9 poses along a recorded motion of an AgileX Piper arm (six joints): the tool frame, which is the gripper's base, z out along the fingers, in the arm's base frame.
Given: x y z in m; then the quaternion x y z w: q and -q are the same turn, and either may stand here.
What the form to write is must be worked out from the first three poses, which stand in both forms.
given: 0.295, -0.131, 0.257, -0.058, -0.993, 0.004, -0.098
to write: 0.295, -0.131, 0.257, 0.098, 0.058, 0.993, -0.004
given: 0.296, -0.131, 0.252, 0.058, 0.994, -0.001, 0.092
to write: 0.296, -0.131, 0.252, 0.092, 0.058, 0.994, -0.001
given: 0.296, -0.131, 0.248, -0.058, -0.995, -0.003, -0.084
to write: 0.296, -0.131, 0.248, 0.084, 0.058, 0.995, 0.003
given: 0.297, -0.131, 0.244, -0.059, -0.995, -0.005, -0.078
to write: 0.297, -0.131, 0.244, 0.078, 0.059, 0.995, 0.005
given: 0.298, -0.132, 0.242, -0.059, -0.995, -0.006, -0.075
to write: 0.298, -0.132, 0.242, 0.075, 0.059, 0.995, 0.006
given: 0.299, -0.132, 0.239, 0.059, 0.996, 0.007, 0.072
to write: 0.299, -0.132, 0.239, 0.072, 0.059, 0.996, 0.007
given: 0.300, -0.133, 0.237, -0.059, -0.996, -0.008, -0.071
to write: 0.300, -0.133, 0.237, 0.071, 0.059, 0.996, 0.008
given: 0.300, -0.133, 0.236, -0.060, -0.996, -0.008, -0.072
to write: 0.300, -0.133, 0.236, 0.072, 0.060, 0.996, 0.008
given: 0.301, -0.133, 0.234, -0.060, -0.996, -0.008, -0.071
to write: 0.301, -0.133, 0.234, 0.071, 0.060, 0.996, 0.008
